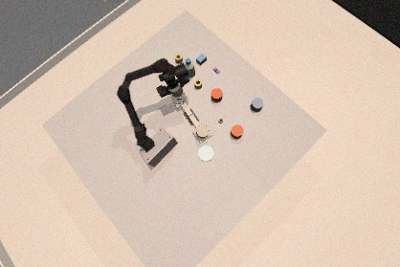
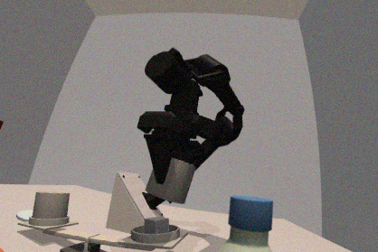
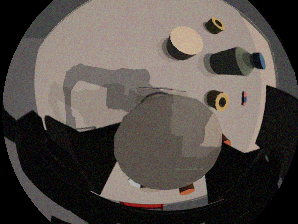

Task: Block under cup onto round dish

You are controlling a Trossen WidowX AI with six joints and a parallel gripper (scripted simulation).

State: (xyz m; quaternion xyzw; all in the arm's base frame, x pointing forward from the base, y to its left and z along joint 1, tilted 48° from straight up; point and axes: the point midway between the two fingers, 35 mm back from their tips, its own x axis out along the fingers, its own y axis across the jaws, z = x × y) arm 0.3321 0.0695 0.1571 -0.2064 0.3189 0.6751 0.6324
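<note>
Right now my gripper tip is 70 mm above the grey block and 10 mm to the left of it. The rest, counted from my gripper tip: grey cup 290 mm to the right, 100 mm below, 20 mm behind; blue cube 290 mm ahead, 150 mm to the left, 140 mm below; tan cup 160 mm to the left, 120 mm below, 50 mm ahead.
</note>
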